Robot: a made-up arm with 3 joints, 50 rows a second.
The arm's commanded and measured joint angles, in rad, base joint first. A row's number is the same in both.
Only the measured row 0 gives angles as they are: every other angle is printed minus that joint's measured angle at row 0.
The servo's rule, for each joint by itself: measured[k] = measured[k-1] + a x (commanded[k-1-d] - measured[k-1]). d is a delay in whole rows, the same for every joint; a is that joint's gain. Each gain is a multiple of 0.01, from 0.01 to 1. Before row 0 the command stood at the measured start. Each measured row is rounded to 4 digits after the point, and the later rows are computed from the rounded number. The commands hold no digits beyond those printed.
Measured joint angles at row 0:
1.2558, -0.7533, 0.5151
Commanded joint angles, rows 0 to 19:
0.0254, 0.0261, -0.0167
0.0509, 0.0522, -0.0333
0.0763, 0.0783, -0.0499
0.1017, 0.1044, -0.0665
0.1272, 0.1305, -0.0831
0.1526, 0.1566, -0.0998
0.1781, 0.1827, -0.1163
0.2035, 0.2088, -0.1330
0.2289, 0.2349, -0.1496
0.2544, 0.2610, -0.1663
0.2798, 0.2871, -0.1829
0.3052, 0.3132, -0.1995
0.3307, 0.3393, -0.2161
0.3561, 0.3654, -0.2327
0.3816, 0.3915, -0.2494
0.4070, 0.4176, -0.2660
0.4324, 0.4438, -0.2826
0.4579, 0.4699, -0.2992
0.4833, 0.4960, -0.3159
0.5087, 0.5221, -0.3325
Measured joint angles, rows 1 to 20:
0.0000, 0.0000, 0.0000
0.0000, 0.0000, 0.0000
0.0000, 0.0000, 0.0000
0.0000, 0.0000, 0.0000
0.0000, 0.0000, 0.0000
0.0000, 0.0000, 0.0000
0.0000, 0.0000, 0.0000
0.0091, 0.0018, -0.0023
0.0241, 0.0053, -0.0066
0.0429, 0.0104, -0.0127
0.0641, 0.0170, -0.0202
0.0868, 0.0249, -0.0290
0.1105, 0.0341, -0.0389
0.1348, 0.0445, -0.0497
0.1595, 0.0560, -0.0614
0.1845, 0.0685, -0.0737
0.2097, 0.0820, -0.0867
0.2349, 0.0964, -0.1002
0.2602, 0.1116, -0.1141
0.2856, 0.1275, -0.1284
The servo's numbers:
d 7
a 0.36 0.07 0.14

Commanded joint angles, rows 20 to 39:
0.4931, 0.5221, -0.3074
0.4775, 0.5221, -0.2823
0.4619, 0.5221, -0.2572
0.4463, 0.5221, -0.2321
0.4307, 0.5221, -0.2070
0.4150, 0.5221, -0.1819
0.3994, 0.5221, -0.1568
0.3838, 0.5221, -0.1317
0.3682, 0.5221, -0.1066
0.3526, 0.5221, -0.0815
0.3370, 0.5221, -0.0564
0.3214, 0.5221, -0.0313
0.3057, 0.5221, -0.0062
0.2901, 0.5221, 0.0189
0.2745, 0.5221, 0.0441
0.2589, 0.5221, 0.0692
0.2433, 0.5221, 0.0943
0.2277, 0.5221, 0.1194
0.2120, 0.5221, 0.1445
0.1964, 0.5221, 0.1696
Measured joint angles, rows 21 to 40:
0.3110, 0.1442, -0.1430
0.3364, 0.1615, -0.1579
0.3618, 0.1794, -0.1730
0.3872, 0.1979, -0.1883
0.4127, 0.2169, -0.2038
0.4381, 0.2364, -0.2195
0.4635, 0.2564, -0.2353
0.4742, 0.2750, -0.2454
0.4754, 0.2923, -0.2506
0.4705, 0.3084, -0.2515
0.4618, 0.3234, -0.2488
0.4506, 0.3373, -0.2429
0.4378, 0.3502, -0.2344
0.4240, 0.3622, -0.2235
0.4095, 0.3734, -0.2106
0.3946, 0.3838, -0.1960
0.3795, 0.3935, -0.1800
0.3642, 0.4025, -0.1627
0.3488, 0.4109, -0.1443
0.3333, 0.4187, -0.1250

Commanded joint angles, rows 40 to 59:
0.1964, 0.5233, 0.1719
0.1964, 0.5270, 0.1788
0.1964, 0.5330, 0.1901
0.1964, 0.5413, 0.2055
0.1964, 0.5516, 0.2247
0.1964, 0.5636, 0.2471
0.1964, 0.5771, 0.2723
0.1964, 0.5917, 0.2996
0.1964, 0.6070, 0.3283
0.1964, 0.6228, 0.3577
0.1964, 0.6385, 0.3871
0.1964, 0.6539, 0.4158
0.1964, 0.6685, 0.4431
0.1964, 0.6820, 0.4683
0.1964, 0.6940, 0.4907
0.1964, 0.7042, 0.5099
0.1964, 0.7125, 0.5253
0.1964, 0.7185, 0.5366
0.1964, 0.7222, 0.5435
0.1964, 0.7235, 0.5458
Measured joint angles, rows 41 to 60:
0.3177, 0.4259, -0.1049
0.3021, 0.4326, -0.0840
0.2865, 0.4389, -0.0626
0.2709, 0.4447, -0.0406
0.2553, 0.4501, -0.0182
0.2397, 0.4551, 0.0046
0.2241, 0.4598, 0.0277
0.2141, 0.4642, 0.0479
0.2077, 0.4686, 0.0662
0.2036, 0.4731, 0.0835
0.2010, 0.4779, 0.1006
0.1993, 0.4831, 0.1180
0.1983, 0.4887, 0.1361
0.1976, 0.4949, 0.1552
0.1972, 0.5017, 0.1754
0.1969, 0.5091, 0.1968
0.1967, 0.5171, 0.2193
0.1966, 0.5256, 0.2428
0.1965, 0.5346, 0.2670
0.1965, 0.5440, 0.2917

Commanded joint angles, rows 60 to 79:
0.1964, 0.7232, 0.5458
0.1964, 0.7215, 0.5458
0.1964, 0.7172, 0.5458
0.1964, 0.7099, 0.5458
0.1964, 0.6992, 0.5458
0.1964, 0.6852, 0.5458
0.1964, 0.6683, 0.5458
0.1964, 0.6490, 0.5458
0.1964, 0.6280, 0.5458
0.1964, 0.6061, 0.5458
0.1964, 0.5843, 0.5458
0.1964, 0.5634, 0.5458
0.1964, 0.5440, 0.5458
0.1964, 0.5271, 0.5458
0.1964, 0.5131, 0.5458
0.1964, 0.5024, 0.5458
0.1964, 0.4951, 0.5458
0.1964, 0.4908, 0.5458
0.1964, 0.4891, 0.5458
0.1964, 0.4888, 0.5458
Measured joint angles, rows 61 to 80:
0.1965, 0.5537, 0.3164
0.1965, 0.5635, 0.3408
0.1965, 0.5733, 0.3645
0.1965, 0.5830, 0.3870
0.1965, 0.5925, 0.4079
0.1965, 0.6016, 0.4269
0.1965, 0.6101, 0.4435
0.1965, 0.6180, 0.4578
0.1965, 0.6252, 0.4701
0.1965, 0.6316, 0.4807
0.1965, 0.6371, 0.4898
0.1965, 0.6414, 0.4976
0.1965, 0.6445, 0.5043
0.1965, 0.6462, 0.5101
0.1965, 0.6464, 0.5151
0.1965, 0.6451, 0.5194
0.1965, 0.6424, 0.5231
0.1965, 0.6383, 0.5263
0.1965, 0.6331, 0.5290
0.1965, 0.6269, 0.5314

